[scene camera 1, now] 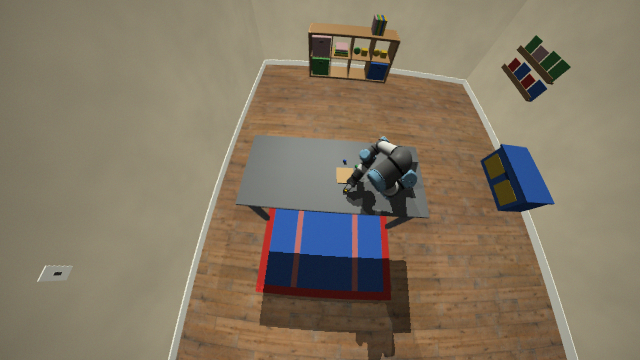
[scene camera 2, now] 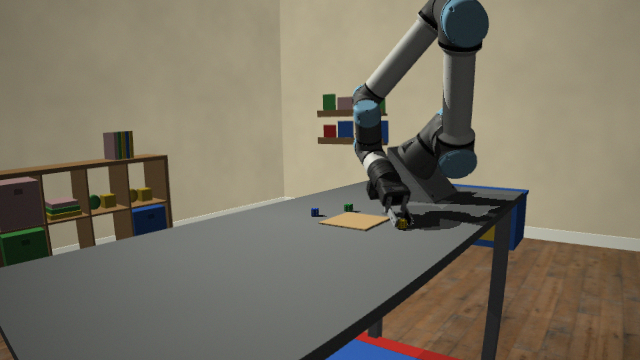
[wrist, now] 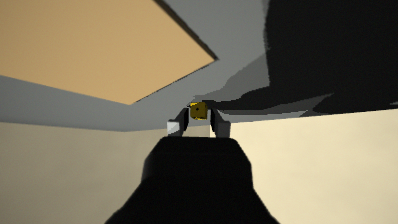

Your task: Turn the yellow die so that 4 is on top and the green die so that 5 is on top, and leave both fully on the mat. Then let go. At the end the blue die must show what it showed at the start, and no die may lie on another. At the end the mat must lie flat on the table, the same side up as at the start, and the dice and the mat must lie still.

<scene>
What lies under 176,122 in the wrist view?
The gripper.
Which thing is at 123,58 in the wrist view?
A tan mat.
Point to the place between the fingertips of the gripper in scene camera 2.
403,223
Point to a tan mat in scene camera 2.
At 356,221
</scene>
